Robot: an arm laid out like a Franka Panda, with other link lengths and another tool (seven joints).
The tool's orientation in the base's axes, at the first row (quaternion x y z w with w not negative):
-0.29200 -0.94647 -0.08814 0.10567
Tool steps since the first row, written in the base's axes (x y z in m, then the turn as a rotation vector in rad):
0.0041 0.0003 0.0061 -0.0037 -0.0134 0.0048
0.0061 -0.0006 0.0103 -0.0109 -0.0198 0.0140
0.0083 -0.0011 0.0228 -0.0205 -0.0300 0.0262
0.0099 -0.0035 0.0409 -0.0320 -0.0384 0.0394
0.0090 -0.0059 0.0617 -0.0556 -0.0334 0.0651
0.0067 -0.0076 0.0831 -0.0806 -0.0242 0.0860
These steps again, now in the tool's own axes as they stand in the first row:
-0.0016 0.0032 -0.0064 -0.0030 -0.0125 -0.0071
-0.0027 0.0041 -0.0110 0.0017 -0.0209 -0.0164
-0.0016 0.0062 -0.0234 0.0071 -0.0334 -0.0290
0.0004 0.0071 -0.0416 0.0152 -0.0454 -0.0419
0.0051 0.0068 -0.0620 0.0434 -0.0521 -0.0620
0.0114 0.0064 -0.0827 0.0738 -0.0567 -0.0763

